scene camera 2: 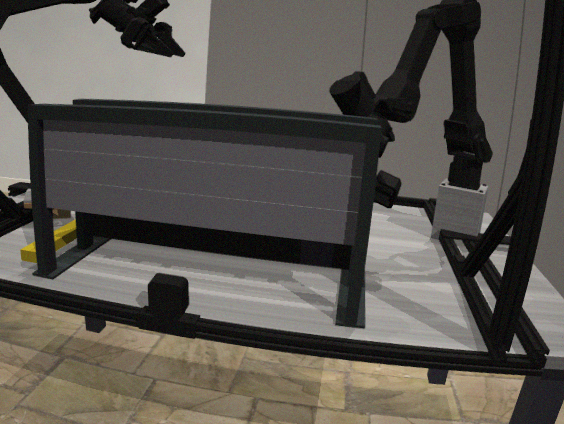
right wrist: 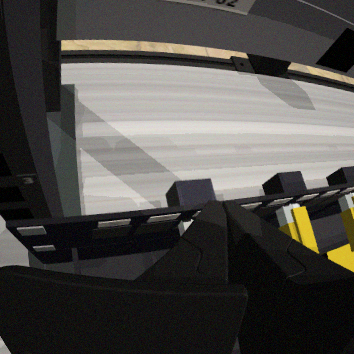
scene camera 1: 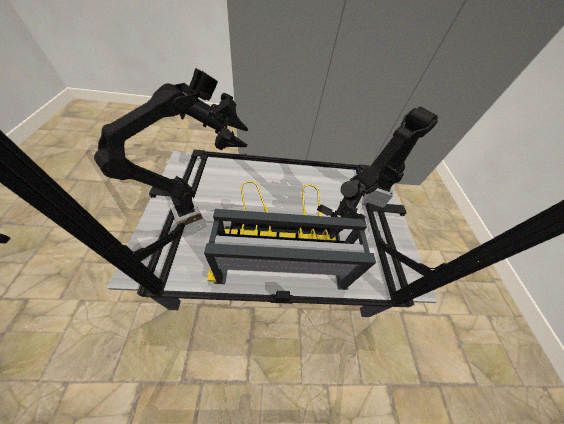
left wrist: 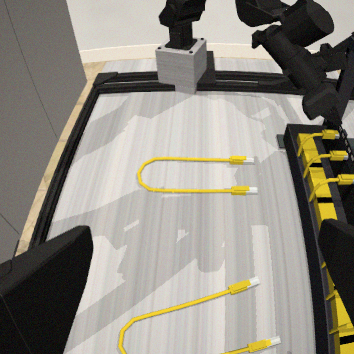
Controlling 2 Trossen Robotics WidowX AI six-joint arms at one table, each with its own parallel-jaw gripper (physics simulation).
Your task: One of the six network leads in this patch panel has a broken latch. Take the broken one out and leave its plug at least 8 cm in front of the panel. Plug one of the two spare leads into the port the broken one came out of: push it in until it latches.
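Where they show: left gripper, fingertip midpoint: point(scene camera 2: 178, 55) point(scene camera 1: 247, 137) point(left wrist: 209, 236); right gripper, fingertip midpoint: point(right wrist: 218, 212) point(scene camera 1: 330, 238) point(left wrist: 339, 124); left arm's base at its link origin: point(scene camera 1: 184, 208); right arm's base at its link origin: point(scene camera 2: 464, 185) point(scene camera 1: 383, 185) point(left wrist: 180, 43).
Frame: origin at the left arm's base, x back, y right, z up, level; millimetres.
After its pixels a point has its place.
Note:
The patch panel point(scene camera 1: 289, 218) {x -265, y 364, z 218 mm} point(scene camera 2: 213, 185) {x -241, y 488, z 124 mm} point(left wrist: 305, 197) point(right wrist: 105, 225) {x -458, y 463, z 58 mm} stands across the table's middle. Several yellow leads point(scene camera 1: 248, 230) {x -188, y 222, z -2 mm} point(left wrist: 338, 155) {x -386, y 395, z 48 mm} point(right wrist: 302, 225) {x -388, y 405, z 51 mm} are plugged into it. My right gripper point(scene camera 1: 327, 210) point(left wrist: 342, 135) {x -428, y 440, z 69 mm} point(right wrist: 218, 212) {x -428, y 440, z 69 mm} is shut and empty. Its tips rest at the end plug point(left wrist: 330, 134) {x -431, y 425, z 47 mm} on the panel's right end, and they hide that plug in the right wrist view. Two spare U-shaped leads point(scene camera 1: 250, 182) {x -335, y -50, z -42 mm} point(scene camera 1: 311, 185) {x -609, y 111, z -39 mm} point(left wrist: 182, 159) {x -589, y 194, z -41 mm} point(left wrist: 175, 309) {x -340, y 41, z -39 mm} lie flat behind the panel. My left gripper point(scene camera 1: 238, 135) {x -280, y 45, z 300 mm} point(scene camera 2: 167, 44) point(left wrist: 209, 236) {x -280, y 45, z 300 mm} is open and empty, high above the table's back left.
A tall grey cabinet point(scene camera 1: 322, 84) stands behind the table. A black frame point(scene camera 1: 196, 294) {x 77, y 349, z -49 mm} rims the table, with a small black block point(scene camera 2: 168, 294) {x -174, y 527, z -5 mm} on its front rail. The right arm's grey base block point(scene camera 2: 457, 210) {x -800, y 369, z 28 mm} point(left wrist: 180, 67) {x -796, y 311, z 31 mm} stands at the right edge.

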